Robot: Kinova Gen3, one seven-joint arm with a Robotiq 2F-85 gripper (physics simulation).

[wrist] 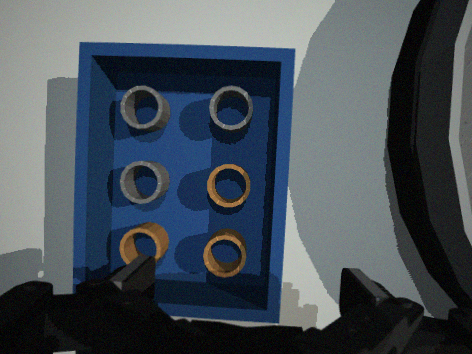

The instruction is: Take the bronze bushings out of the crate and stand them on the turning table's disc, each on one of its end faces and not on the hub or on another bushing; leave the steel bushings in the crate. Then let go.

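Places are measured from the arm's base along level axes (x ahead, y left, z up), in metres.
Where they show: gripper, between the fingertips: (246, 283).
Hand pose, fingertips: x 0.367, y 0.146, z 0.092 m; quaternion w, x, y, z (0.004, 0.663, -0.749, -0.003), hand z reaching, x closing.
After its pixels a point has its place.
The blue crate (286, 150) {x 0.428, y 0.115, z 0.017 m} holds bushings standing upright in two columns. Three are bronze: one at right middle (246, 186) {x 0.404, y 0.144, z -0.002 m}, one at front right (242, 260) {x 0.349, y 0.151, z -0.002 m} and one at front left (161, 240) {x 0.367, y 0.213, z -0.008 m}. Three are steel: one at back left (165, 111) {x 0.465, y 0.202, z -0.011 m}, one at back right (250, 108) {x 0.461, y 0.137, z -0.002 m} and one at left middle (164, 182) {x 0.411, y 0.207, z -0.010 m}. My gripper (246, 283) {x 0.367, y 0.146, z 0.092 m} is open and empty, above the crate's front part. Its left fingertip covers part of the front left bronze bushing in the view; its right fingertip is beyond the crate's right wall. The turning table (432, 150) {x 0.421, y 0.023, z 0.027 m} shows partly at the right edge; its hub is not in view.
The crate stands on a pale table top (200, 20) {x 0.541, y 0.173, z -0.033 m}. The turning table's dark curved side rises to the right of the crate, with a wide shadow between them. The crate's walls stand around the bushings, close to the right column.
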